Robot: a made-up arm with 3 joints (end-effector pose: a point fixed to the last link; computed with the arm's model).
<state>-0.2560 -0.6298 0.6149</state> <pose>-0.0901 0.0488 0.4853 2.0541 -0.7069 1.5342</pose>
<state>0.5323 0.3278 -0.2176</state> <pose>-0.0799 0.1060 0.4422 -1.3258 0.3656 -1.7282</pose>
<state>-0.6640 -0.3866 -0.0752</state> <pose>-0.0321 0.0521 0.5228 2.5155 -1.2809 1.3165</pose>
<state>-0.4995 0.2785 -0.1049</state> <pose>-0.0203 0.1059 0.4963 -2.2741 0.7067 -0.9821</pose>
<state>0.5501 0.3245 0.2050</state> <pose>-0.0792 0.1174 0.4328 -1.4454 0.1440 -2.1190</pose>
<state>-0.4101 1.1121 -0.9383</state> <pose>-0.0187 0.1747 0.4892 -1.7047 0.6797 0.1531</pose>
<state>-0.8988 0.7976 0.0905</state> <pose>0.0021 0.1641 0.4957 -2.3062 0.2480 -0.2946</pose>
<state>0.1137 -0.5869 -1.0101</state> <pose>-0.1349 0.0145 0.4622 -0.7040 1.6076 -1.3990</pose>
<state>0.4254 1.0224 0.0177</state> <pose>-0.0853 0.1797 0.4450 -1.5317 -0.4509 -1.4414</pose>
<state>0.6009 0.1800 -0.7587</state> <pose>-0.0848 0.0741 0.4353 -0.9750 0.6715 -1.3450</pose>
